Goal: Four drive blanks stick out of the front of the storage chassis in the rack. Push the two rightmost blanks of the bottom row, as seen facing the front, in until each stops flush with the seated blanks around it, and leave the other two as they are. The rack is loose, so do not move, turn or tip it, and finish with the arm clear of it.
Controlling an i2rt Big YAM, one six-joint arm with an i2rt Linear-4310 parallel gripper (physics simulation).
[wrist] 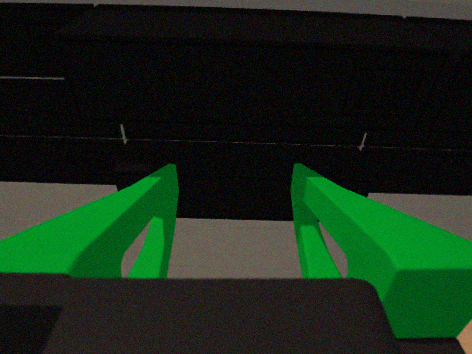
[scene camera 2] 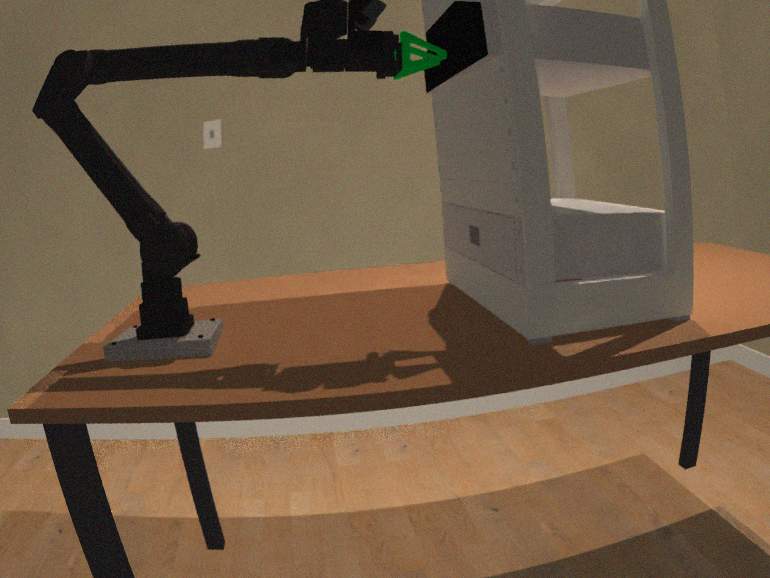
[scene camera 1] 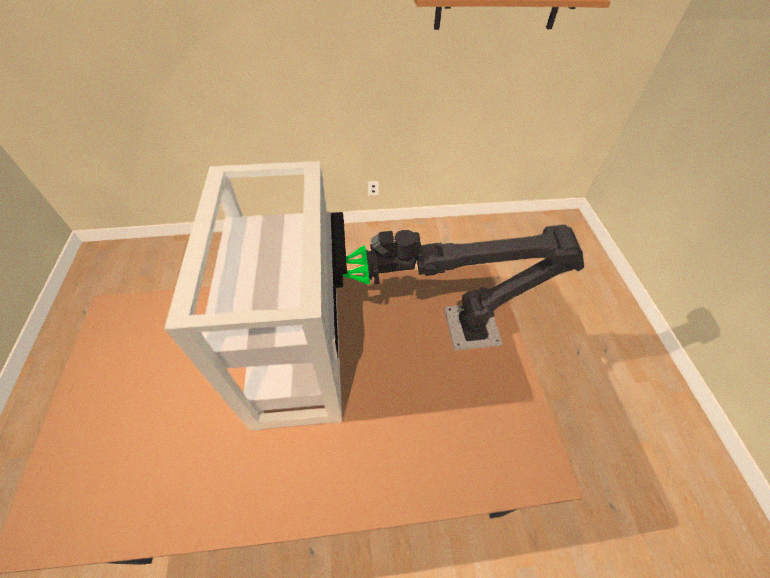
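The white rack stands upright on the table. The black chassis front is on its front face, high up. In the wrist view a wide black drive blank shows low on the dark front, behind and between the fingertips, with its lower edge against the pale rack panel. The other blanks are too dark to tell apart. My gripper is partly open, with nothing between its green fingers. Its tips are at or very near the chassis front; contact cannot be told.
The arm reaches level from its base plate on the table. Pale panels lie below the chassis, with a drawer-like panel low on the rack. A wall shelf hangs on the back wall.
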